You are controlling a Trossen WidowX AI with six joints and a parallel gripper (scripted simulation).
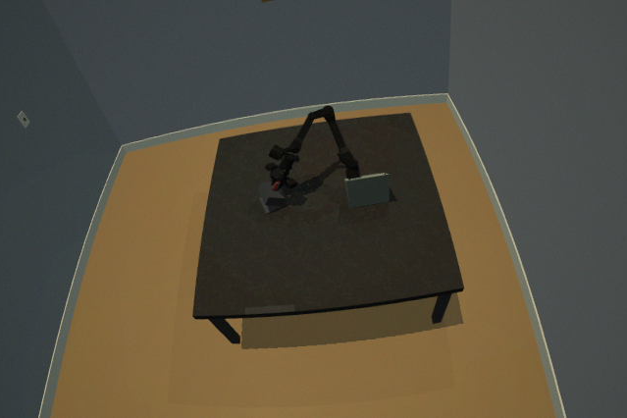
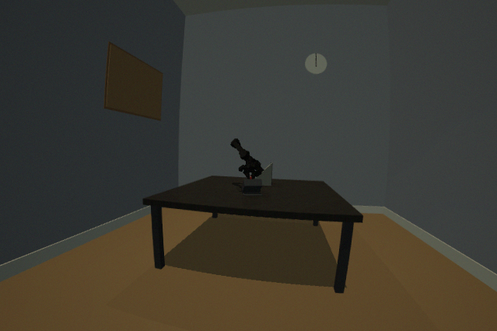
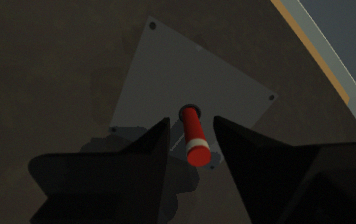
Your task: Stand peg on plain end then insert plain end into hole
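My gripper tip is 10 mm past the peg and 10 mm below it. The rest, counted from my gripper tip: grey sloped panel (20 mm ahead, 10 mm to the left, 40 mm below).
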